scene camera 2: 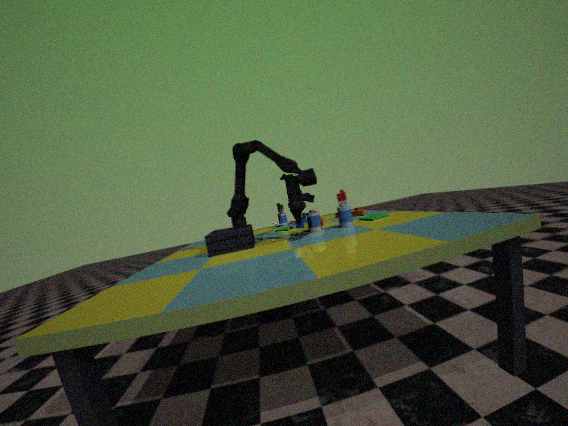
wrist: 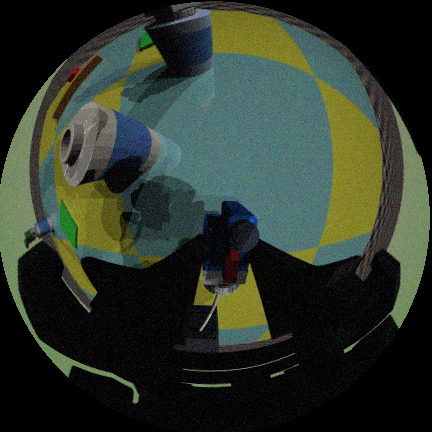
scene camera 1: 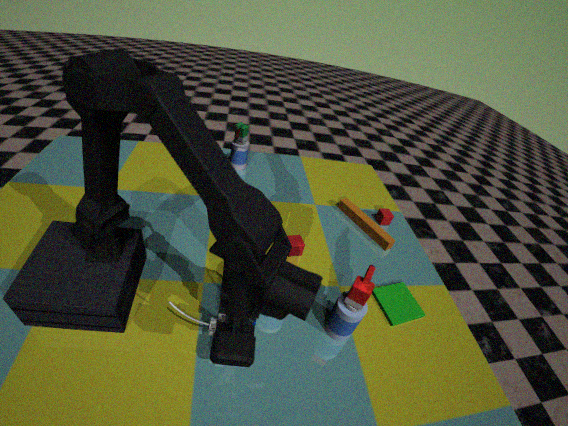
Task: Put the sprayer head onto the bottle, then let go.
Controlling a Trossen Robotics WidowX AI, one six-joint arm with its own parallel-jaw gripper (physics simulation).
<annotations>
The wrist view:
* my gripper: 225, 240
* bottle: 99, 142, on the table
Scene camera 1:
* my gripper: 234, 328
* orange bar: 383, 239, on the table
</annotations>
